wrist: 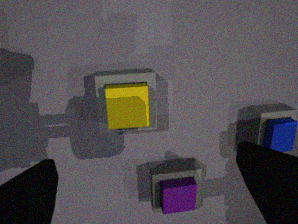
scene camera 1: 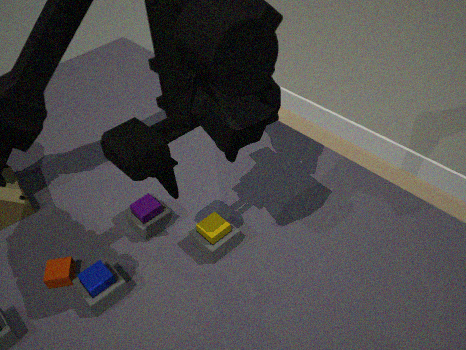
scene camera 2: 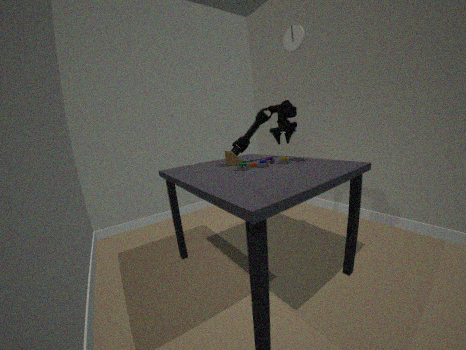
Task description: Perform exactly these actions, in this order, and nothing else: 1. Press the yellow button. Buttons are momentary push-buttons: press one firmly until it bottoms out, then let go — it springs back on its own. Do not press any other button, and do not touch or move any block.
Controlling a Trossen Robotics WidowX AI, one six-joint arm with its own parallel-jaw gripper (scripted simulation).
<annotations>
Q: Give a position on a yellow button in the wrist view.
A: At 127,105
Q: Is my gripper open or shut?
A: Open.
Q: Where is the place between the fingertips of my gripper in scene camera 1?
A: At 203,178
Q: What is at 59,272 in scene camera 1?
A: An orange block.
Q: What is my gripper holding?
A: Nothing.
</annotations>
